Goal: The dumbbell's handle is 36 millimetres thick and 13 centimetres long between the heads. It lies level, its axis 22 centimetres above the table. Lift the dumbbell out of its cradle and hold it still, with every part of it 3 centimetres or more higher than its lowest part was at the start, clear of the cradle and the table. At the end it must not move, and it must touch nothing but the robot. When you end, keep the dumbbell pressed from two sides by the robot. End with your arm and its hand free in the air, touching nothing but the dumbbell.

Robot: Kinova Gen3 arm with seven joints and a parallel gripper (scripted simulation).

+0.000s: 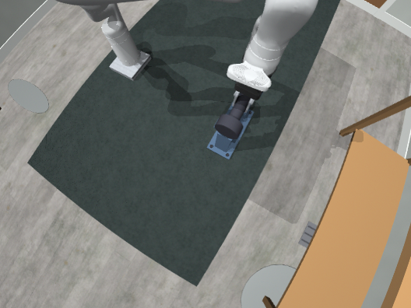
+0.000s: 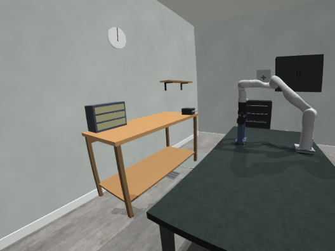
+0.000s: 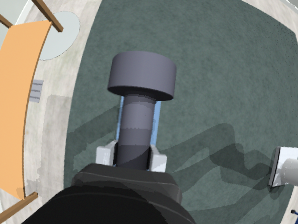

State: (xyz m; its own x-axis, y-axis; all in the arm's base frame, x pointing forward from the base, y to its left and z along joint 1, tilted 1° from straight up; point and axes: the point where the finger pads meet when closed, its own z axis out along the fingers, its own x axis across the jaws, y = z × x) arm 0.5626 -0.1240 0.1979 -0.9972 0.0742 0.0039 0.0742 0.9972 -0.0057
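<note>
The blue cradle lies 13 cm below my hand. The rest, counted from my hand: dark grey dumbbell: right at my hand.
</note>
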